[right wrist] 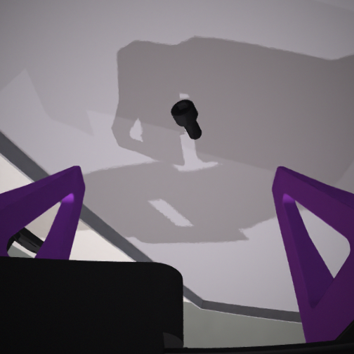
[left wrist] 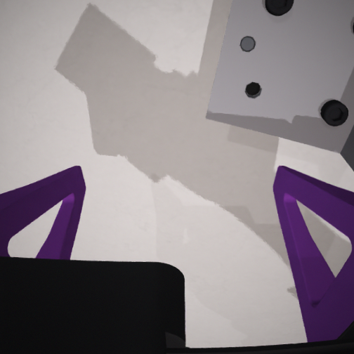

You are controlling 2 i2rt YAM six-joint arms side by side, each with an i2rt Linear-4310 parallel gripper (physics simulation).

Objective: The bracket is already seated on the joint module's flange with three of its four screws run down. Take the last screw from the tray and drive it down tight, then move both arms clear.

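A black socket-head screw (right wrist: 185, 114) lies loose on a pale grey surface in the right wrist view, above the middle; its head points up the view and its shank down to the right. My right gripper (right wrist: 178, 176) is open and empty, and the screw lies beyond its fingertips, between their lines. My left gripper (left wrist: 179, 176) is open and empty. The grey bracket (left wrist: 290, 65) shows in part at the upper right of the left wrist view, beyond the right fingertip. Black screw heads (left wrist: 334, 112) (left wrist: 279, 4) sit in it, with part of another at the view's edge. The joint module cannot be made out clearly.
In the right wrist view the pale surface has a dark grey edge (right wrist: 250, 310) running from the left side down to the bottom right. A dark object (right wrist: 29, 241) shows through the left finger's opening. Arm shadows fall across both views.
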